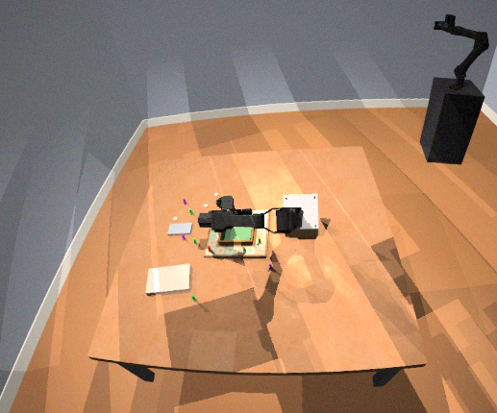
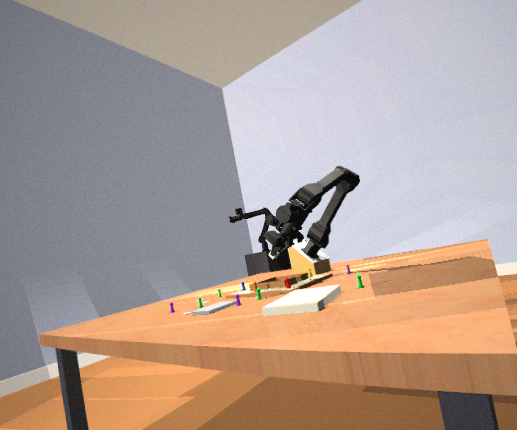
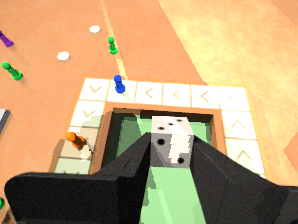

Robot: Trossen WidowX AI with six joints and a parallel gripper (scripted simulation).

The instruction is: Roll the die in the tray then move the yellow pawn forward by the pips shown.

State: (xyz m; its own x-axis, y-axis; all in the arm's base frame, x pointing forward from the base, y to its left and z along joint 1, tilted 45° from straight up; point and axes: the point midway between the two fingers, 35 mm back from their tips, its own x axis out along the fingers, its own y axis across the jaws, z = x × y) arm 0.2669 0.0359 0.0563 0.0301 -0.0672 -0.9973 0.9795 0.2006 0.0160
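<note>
Now: gripper tip right at the white die. From my gripper tip the other things lie so: orange pawn (11 cm ahead, 9 cm below); then green tray (11 cm below); then yellow pawn (12 cm behind, 6 cm to the left, 9 cm below).
</note>
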